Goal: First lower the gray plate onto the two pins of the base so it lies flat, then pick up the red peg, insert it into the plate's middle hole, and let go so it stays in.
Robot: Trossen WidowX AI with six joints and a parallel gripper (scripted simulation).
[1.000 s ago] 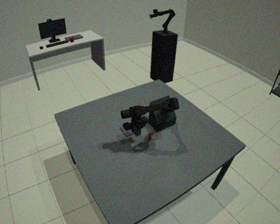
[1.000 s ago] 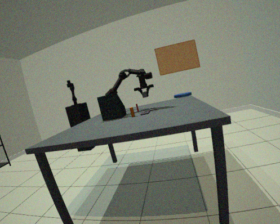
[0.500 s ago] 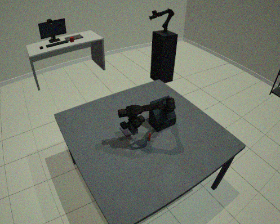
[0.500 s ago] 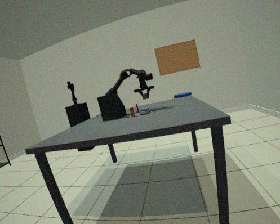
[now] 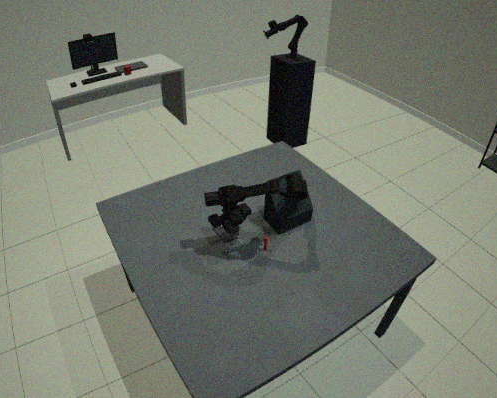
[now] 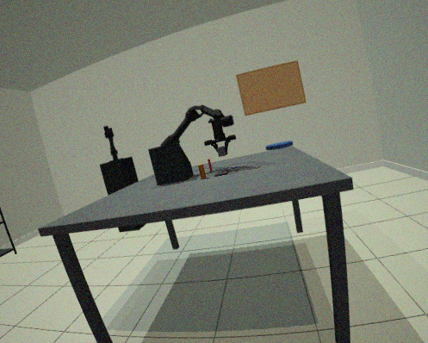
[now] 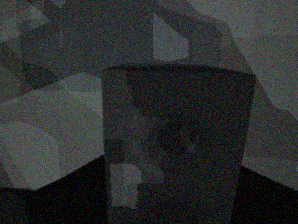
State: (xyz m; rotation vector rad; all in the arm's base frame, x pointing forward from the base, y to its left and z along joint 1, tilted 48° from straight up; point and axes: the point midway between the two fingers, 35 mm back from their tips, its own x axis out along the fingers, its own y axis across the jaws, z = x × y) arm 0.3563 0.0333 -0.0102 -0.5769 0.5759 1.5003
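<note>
Right now my gripper tip is 120 mm past the red peg, 110 mm to the right of it and 60 mm above it. The rest, counted from my gripper tip: orange cylinder 110 mm behind, 140 mm to the right, 60 mm below; then gray plate 30 mm above.
</note>
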